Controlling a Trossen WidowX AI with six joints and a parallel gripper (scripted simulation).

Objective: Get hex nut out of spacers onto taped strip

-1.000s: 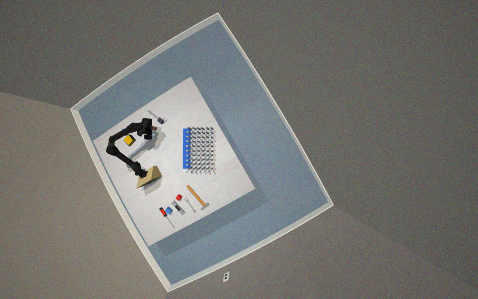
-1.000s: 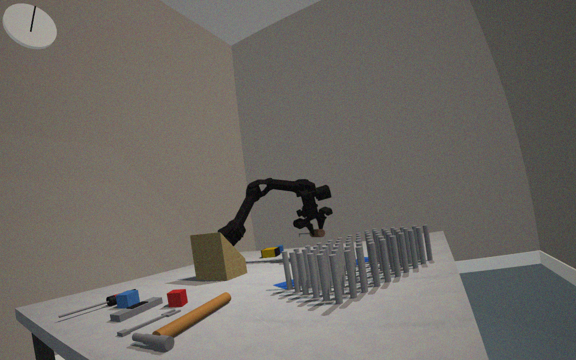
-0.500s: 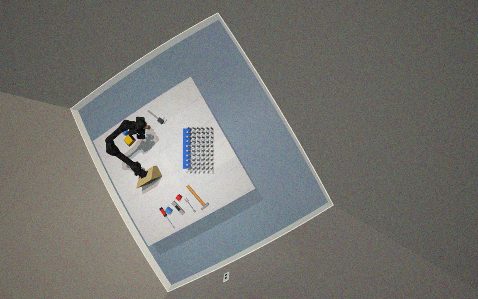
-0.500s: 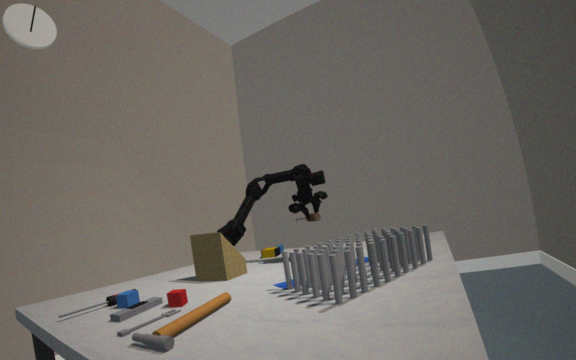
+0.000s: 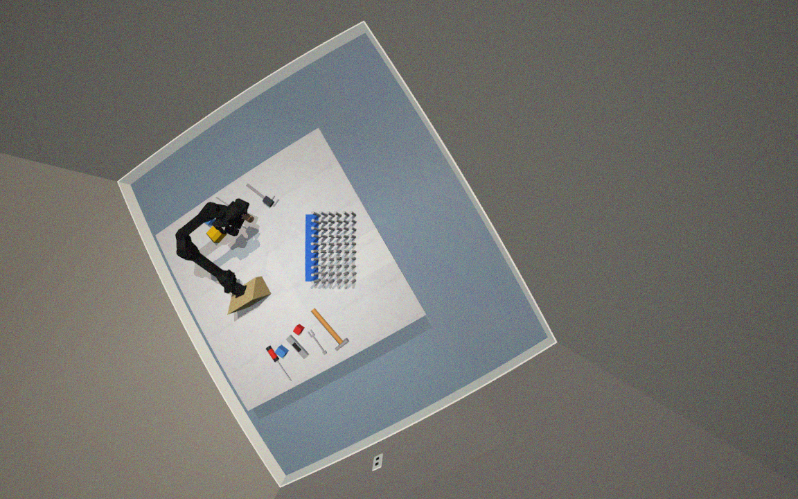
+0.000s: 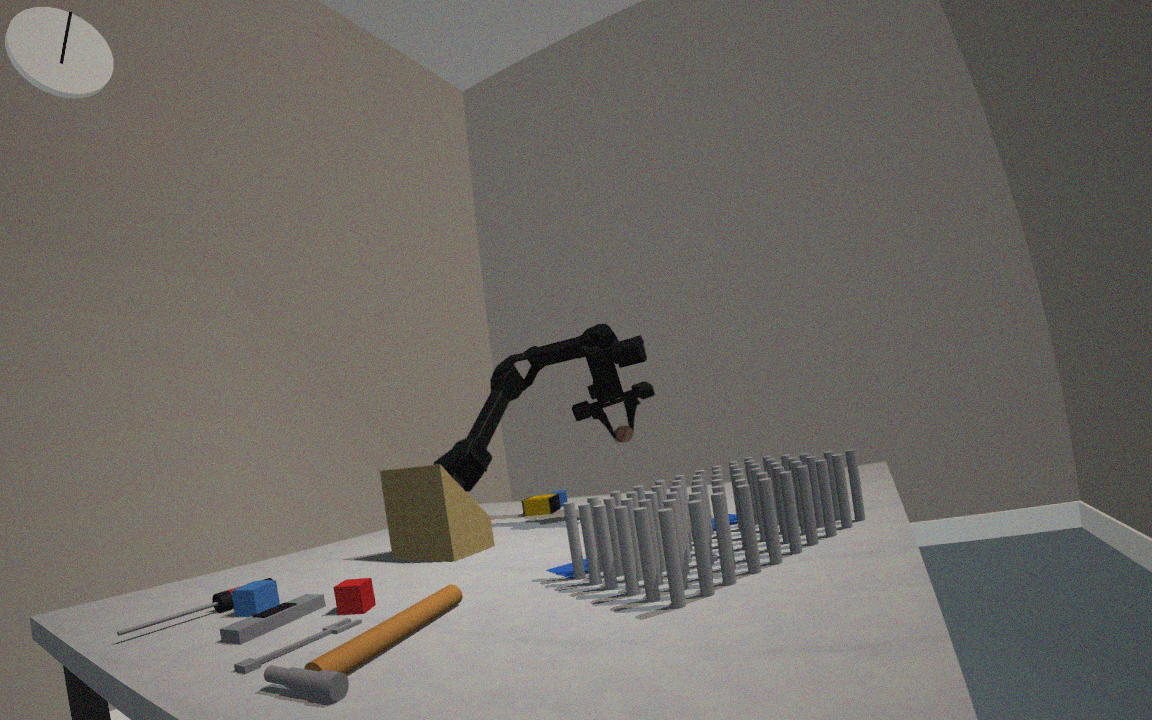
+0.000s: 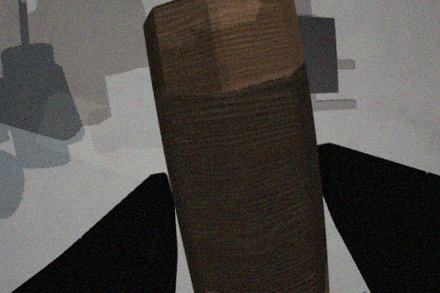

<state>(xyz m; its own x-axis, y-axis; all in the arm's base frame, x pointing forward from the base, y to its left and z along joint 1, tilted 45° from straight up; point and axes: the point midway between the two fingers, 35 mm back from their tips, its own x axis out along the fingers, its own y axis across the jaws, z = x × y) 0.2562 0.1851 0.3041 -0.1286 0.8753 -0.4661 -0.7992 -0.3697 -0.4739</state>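
The blue taped strip is 210 mm ahead of my gripper tip, 280 mm to the right of it and 180 mm below it. From my gripper tip the other things lie so: wrench (10 mm ahead, 810 mm to the right, 180 mm below); then grey bar (110 mm behind, 780 mm to the right, 170 mm below); then red cube (50 mm behind, 690 mm to the right, 160 mm below).
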